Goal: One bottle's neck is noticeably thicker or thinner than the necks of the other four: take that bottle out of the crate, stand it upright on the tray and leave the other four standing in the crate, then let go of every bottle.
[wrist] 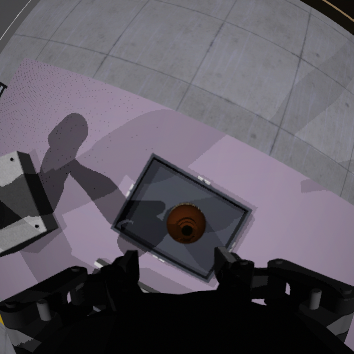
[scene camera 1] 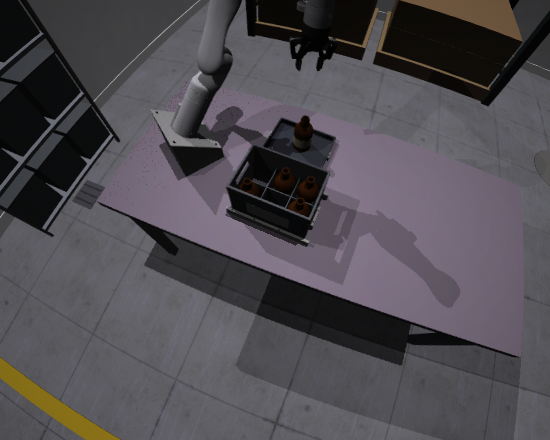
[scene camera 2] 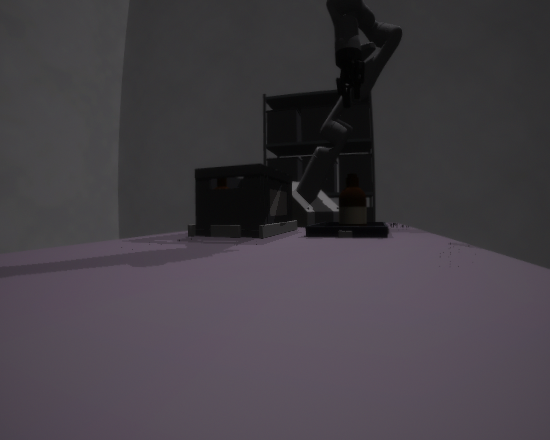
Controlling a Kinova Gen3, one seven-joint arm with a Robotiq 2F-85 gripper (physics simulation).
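Frame: origin at the arm's base, x ahead, y left, z up, level; centimetres.
Where they show: gripper, fingertip midpoint: (wrist: 176,261) (scene camera 1: 308,69) (scene camera 2: 351,104); arm's base, link origin: (scene camera 1: 184,130) (scene camera 2: 306,193).
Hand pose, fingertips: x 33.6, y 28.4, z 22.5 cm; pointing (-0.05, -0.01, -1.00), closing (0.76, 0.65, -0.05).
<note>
Each offset is from my fingertips to the centre of the thing. "spot": to the spot under its first point. Level surfaces: height alone.
A brown bottle with a pale label @(dz -27.7, dx +1.6, dy -0.2 cm) (scene camera 1: 303,134) (scene camera 2: 353,205) (wrist: 186,223) stands upright on the dark tray @(dz -34.7, dx +0.9, dy -1.0 cm) (scene camera 1: 278,131) (scene camera 2: 320,231) (wrist: 134,191). The dark crate @(dz -27.2, dx +9.0, dy -28.6 cm) (scene camera 1: 240,200) (scene camera 2: 227,207) stands beside the tray. In scene camera 1 several brown bottles stand in its compartments: one at the left (scene camera 1: 248,187), one at the back middle (scene camera 1: 285,181), one at the right (scene camera 1: 308,189) and one at the front right (scene camera 1: 300,207). Their lower parts are hidden by the crate. My gripper (scene camera 1: 309,67) (scene camera 2: 351,101) (wrist: 176,261) is open and empty, high above the tray and apart from the bottle.
The arm's pale base plate (scene camera 1: 192,143) is at the left end of the pinkish table @(dz -36.0 cm) (scene camera 1: 425,215). Pale brackets @(spot: dz -34.0, dx +10.6, dy -38.9 cm) (scene camera 1: 265,226) line the crate's foot. A shelf rack (scene camera 2: 265,130) stands behind the arm, and shelving with boxes stands beyond the table's back edge.
</note>
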